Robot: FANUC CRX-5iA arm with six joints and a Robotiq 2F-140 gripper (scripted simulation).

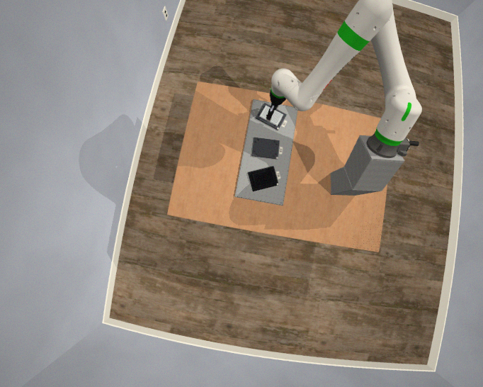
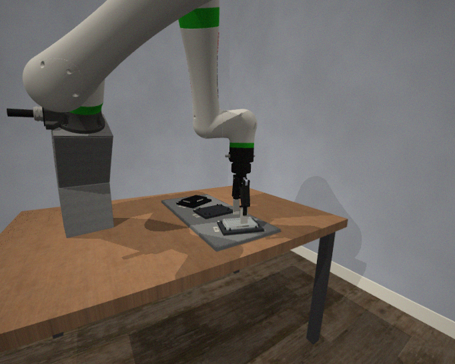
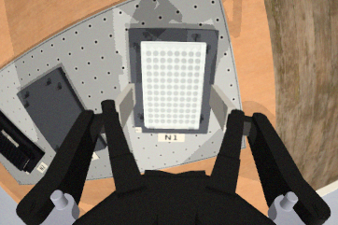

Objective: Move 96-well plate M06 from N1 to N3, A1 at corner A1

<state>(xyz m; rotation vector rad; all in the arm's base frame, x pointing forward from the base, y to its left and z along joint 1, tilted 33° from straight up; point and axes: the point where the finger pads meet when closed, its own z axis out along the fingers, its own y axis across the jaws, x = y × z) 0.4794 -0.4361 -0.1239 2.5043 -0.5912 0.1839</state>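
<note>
Right now my hand is 5 cm above the white 96-well plate M06. Also, from my hand: dark plate nest N1: 6 cm below; then dark landing nest N3: 3 cm ahead, 22 cm to the left, 6 cm below; then N1 label: 9 cm behind, 4 cm to the left, 6 cm below.
</note>
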